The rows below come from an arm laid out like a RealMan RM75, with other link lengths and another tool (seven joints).
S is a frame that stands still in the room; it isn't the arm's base.
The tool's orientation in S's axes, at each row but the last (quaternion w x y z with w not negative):
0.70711, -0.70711, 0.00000, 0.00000
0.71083, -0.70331, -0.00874, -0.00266
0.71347, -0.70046, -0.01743, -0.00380
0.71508, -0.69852, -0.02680, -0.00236
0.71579, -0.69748, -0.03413, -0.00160
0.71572, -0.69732, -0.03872, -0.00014
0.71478, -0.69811, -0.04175, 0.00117
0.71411, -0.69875, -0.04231, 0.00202
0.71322, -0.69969, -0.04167, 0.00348
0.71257, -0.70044, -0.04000, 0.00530
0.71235, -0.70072, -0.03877, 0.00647
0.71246, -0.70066, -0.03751, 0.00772
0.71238, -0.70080, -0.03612, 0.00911
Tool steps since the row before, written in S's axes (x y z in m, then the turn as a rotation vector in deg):
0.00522, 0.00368, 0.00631, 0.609, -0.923, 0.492
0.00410, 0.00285, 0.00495, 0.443, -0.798, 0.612
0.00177, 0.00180, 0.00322, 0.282, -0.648, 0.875
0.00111, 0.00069, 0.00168, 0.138, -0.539, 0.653
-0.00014, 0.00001, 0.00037, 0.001, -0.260, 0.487
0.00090, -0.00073, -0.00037, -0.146, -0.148, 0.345
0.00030, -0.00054, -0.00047, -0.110, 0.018, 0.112
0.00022, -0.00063, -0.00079, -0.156, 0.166, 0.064
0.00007, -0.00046, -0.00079, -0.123, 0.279, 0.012
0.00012, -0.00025, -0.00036, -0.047, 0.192, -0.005
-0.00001, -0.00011, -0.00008, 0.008, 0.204, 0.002
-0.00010, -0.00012, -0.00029, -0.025, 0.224, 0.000
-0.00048, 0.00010, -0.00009, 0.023, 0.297, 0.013
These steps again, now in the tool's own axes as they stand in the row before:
0.00522, -0.00631, 0.00368, 0.609, -0.492, -0.923
0.00420, -0.00485, 0.00287, 0.446, -0.613, -0.795
0.00190, -0.00313, 0.00182, 0.296, -0.878, -0.637
0.00120, -0.00162, 0.00069, 0.147, -0.660, -0.529
-0.00012, -0.00038, 0.00003, 0.014, -0.493, -0.248
0.00084, 0.00040, -0.00079, -0.134, -0.356, -0.131
0.00024, 0.00047, -0.00057, -0.102, -0.118, 0.027
0.00013, 0.00079, -0.00066, -0.141, -0.069, 0.177
0.00000, 0.00078, -0.00048, -0.104, -0.013, 0.286
0.00009, 0.00036, -0.00026, -0.035, 0.006, 0.195
-0.00002, 0.00008, -0.00011, 0.021, 0.002, 0.203
-0.00012, 0.00028, -0.00012, -0.011, 0.003, 0.225
-0.00048, 0.00007, 0.00013, 0.042, -0.007, 0.295

